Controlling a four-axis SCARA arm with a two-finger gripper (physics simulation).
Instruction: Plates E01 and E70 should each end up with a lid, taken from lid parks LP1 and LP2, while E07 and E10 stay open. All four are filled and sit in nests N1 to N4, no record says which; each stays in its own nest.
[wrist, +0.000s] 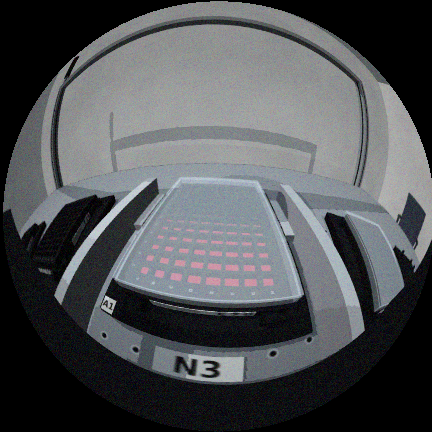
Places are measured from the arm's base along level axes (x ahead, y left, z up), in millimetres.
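Where they show: gripper, fingertip midpoint: (216, 189).
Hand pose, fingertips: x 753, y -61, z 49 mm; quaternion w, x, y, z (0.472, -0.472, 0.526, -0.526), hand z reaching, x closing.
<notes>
After its pixels a point has its place.
My gripper (216, 189) @(x 753, y -61, z 49 mm) is shut on a clear lid (207, 298) @(x 667, y -55, z 46 mm), with a grey finger pad at each long side. The lid lies level over a plate (231, 282) @(x 674, y -64, z 46 mm) in nest N3 (120, 341). Rows of pink wells show through the lid. The lid's front rim is very close above the thin pale strip on the plate's front; whether the lid rests on the plate, I cannot tell. No plate code is readable here. The nest carries an N3 label (200, 367) and a small A1 tag (107, 304) @(x 660, y 5, z 25 mm) at its front left corner.
A clear-topped, tray-like piece (377, 255) @(x 664, y -202, z 41 mm) sits in a dark holder at the right. Black gridded racks (65, 230) @(x 706, y 94, z 37 mm) stand at the left. Long raised rails (107, 227) (327, 250) flank the nest. A dark blue panel (413, 220) shows at the far right.
</notes>
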